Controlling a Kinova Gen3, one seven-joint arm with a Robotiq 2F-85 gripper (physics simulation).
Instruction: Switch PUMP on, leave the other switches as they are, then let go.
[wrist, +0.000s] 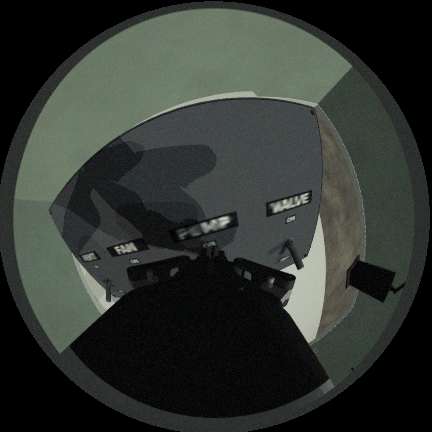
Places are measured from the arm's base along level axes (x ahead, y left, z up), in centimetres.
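Pixels of known places: gripper, fingertip midpoint: (212, 253).
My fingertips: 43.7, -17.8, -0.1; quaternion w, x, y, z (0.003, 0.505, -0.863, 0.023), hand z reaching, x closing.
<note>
For each thing: its middle in the pictures, then the offset to it from my fingertips, as dx, dy, dz. "spot": a spot on its surface instead. Level surfaces: height alone.
- PUMP label at the middle of its body: (202, 227) +3.6, -0.6, +1.6
- VALVE switch at a spot on its surface: (294, 255) spot: -6.5, -10.4, +0.5
- mark at a spot on its surface: (290, 219) spot: -1.2, -11.8, +0.4
- switch lever at a spot on its surface: (108, 291) spot: +0.6, +24.0, +0.3
- FAN label at the middle of its body: (124, 248) +6.1, +11.1, +1.6
- partly legible VENT label at the middle of its body: (88, 256) +8.6, +22.9, +1.6
- pale surface at its surface level: dz -11.2
The dark switch panel (260, 145) fills the middle of the wrist view. The PUMP label (204, 227) is at its centre, with a small ON mark below it, partly covered by the fingertips. My gripper (212, 253) is shut, its tips just below the PUMP label; they hide the PUMP switch, so its position and any contact cannot be told. The VALVE switch (294, 255) points down, away from its ON mark (290, 219). Another switch lever (108, 291) points down at the lower left, near the FAN label (127, 248) and the partly legible VENT label (90, 256).
A pale surface (309, 300) shows beside the panel at the lower right, with a brown mottled surface (340, 200) beyond it. A black box-shaped object (371, 280) with a short cable stands at the right. Arm shadows fall across the panel's left part.
</note>
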